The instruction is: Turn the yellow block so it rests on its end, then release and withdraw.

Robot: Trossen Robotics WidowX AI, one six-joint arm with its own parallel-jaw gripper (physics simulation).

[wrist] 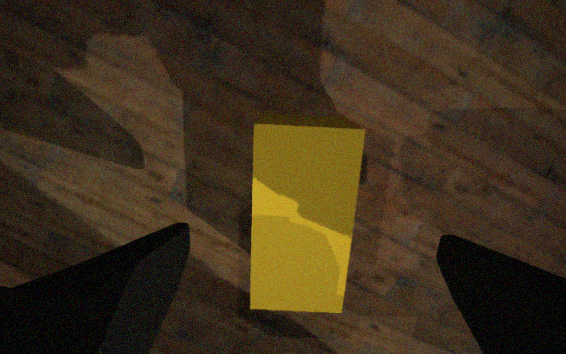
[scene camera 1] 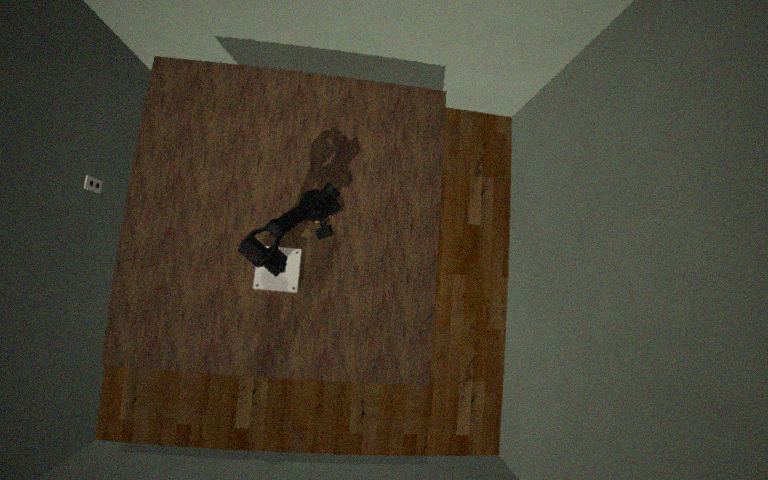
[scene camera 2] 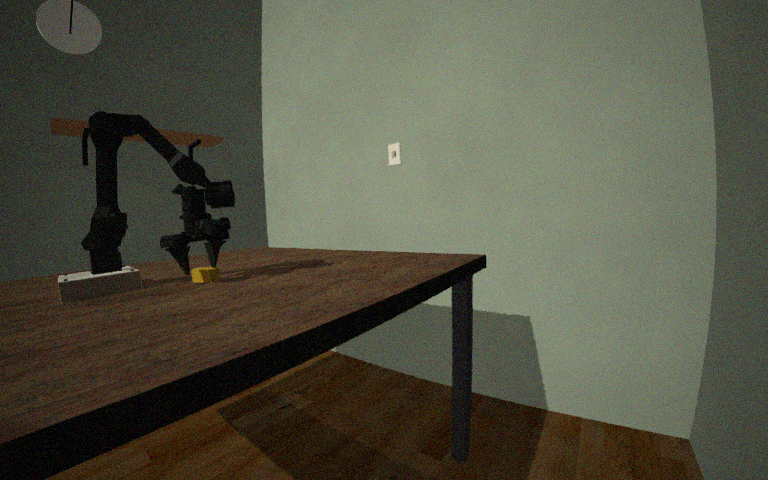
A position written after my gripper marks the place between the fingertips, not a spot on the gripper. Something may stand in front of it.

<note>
I see my gripper point(scene camera 2: 201, 271) and a yellow block point(wrist: 306, 168).
My gripper is seen too in the wrist view point(wrist: 315, 241).
</note>
